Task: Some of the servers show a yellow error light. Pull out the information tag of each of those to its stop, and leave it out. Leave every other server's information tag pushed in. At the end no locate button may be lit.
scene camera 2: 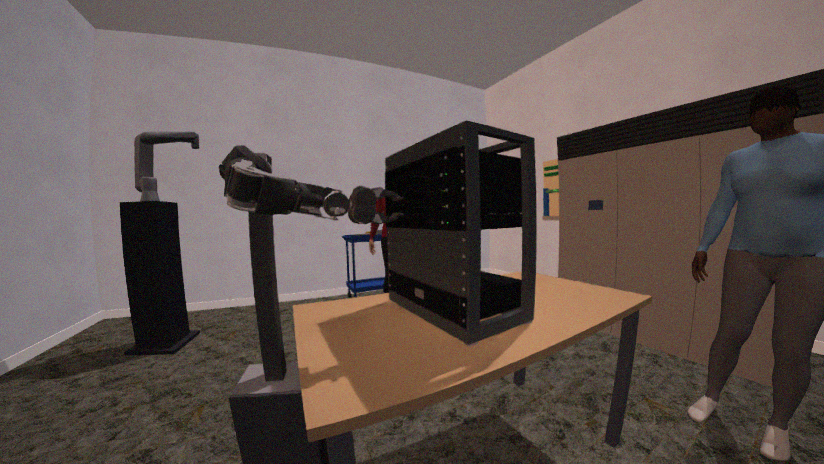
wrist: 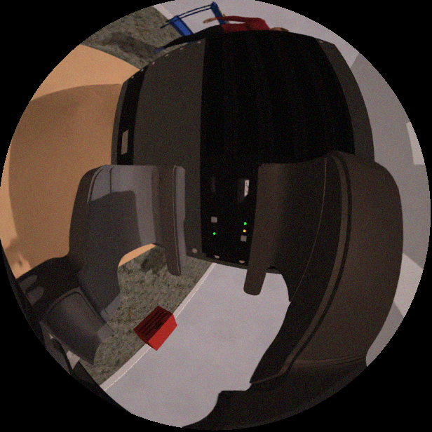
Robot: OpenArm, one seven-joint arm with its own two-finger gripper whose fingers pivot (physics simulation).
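Note:
The servers [scene camera 2: 423, 195] [wrist: 280, 100] are black units in the upper rack. In the wrist view, between the fingers, one server has a green light [wrist: 214, 233], a grey unlit button [wrist: 214, 219] and a dark tag [wrist: 213, 184]. The server beside it has a green light [wrist: 245, 223], a yellow error light [wrist: 244, 231] and a grey unlit button [wrist: 243, 238]. Its information tag [wrist: 246, 188] shows a pale face and seems to stand out; how far, I cannot tell. My gripper [scene camera 2: 396, 208] [wrist: 218, 226] is partly open before the fronts, holding nothing. The right finger hides other servers' lights and tags.
The rack [scene camera 2: 471, 230] stands on the wooden table [scene camera 2: 576, 299], with a grey blank panel [scene camera 2: 426, 256] [wrist: 167, 110] below the servers. A person in blue [scene camera 2: 772, 190] stands at the right. A blue cart [scene camera 2: 366, 237] and a person in red are behind the rack.

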